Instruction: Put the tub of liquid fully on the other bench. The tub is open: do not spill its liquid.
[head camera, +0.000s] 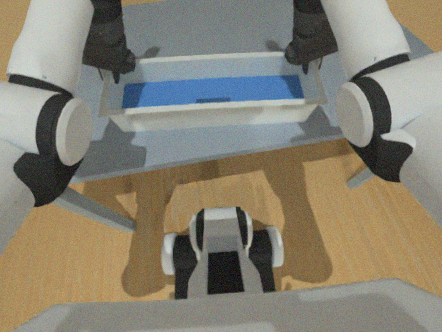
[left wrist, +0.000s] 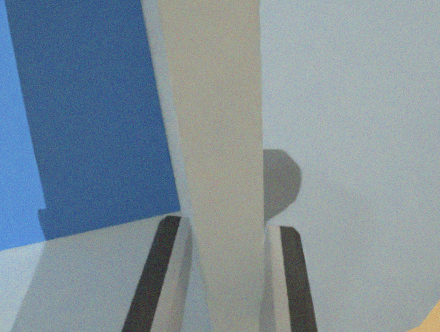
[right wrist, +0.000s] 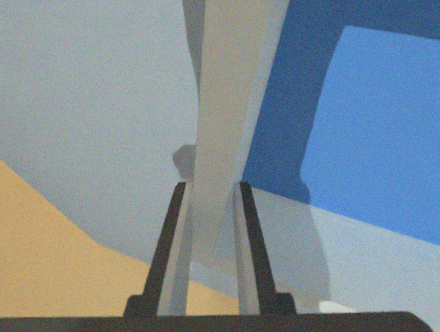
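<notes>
The open, whitish tub (head camera: 215, 117) (left wrist: 220, 125) (right wrist: 225, 100) appears to stand on the blue-grey bench (head camera: 200, 145) (left wrist: 350, 100) (right wrist: 100, 100). Blue liquid (head camera: 215, 89) (left wrist: 90, 110) (right wrist: 380, 125) lies inside the tub, with shadows across it. My left gripper (head camera: 109, 76) (left wrist: 228, 242) is shut on the tub's left end wall, with a finger on each side of it. My right gripper (head camera: 313, 67) (right wrist: 213, 193) is shut on the right end wall in the same way. Which bench this is cannot be told; a second bench cannot be made out.
The bench's front edge (head camera: 210, 162) runs slanting in front of the tub. One bench leg (head camera: 100, 212) shows at the left and another leg (head camera: 360, 177) at the right. My own base (head camera: 225, 275) stands on the wooden floor (head camera: 380, 225) in front of the bench.
</notes>
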